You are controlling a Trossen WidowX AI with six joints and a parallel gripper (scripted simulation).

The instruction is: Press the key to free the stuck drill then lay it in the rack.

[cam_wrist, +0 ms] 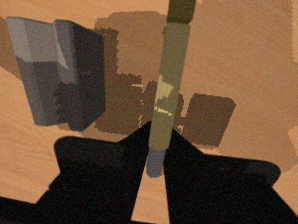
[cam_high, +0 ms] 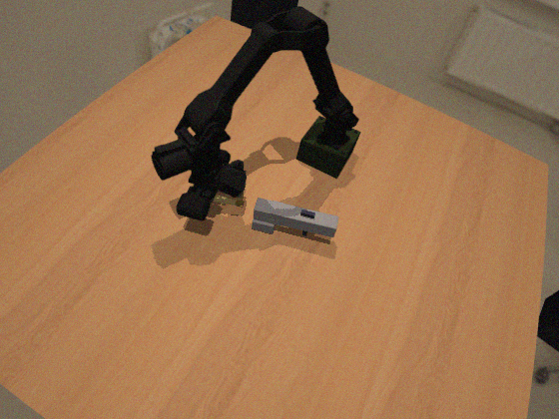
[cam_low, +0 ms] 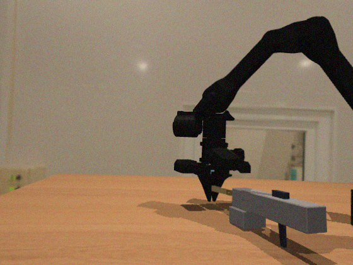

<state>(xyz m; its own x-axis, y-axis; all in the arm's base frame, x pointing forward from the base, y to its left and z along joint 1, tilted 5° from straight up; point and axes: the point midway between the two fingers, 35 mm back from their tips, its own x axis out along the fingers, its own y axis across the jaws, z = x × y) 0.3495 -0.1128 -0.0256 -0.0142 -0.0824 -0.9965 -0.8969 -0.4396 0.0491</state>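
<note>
My gripper tip is 2 cm past the drill, 3 cm to the right of it and 4 cm below it. The rest, counted from my gripper tip: grey block housing: 9 cm behind, 18 cm to the left, 4 cm above; then dark key: 10 cm behind, 21 cm to the left, 4 cm above; then grey rack: 8 cm behind, 1 cm above.
</note>
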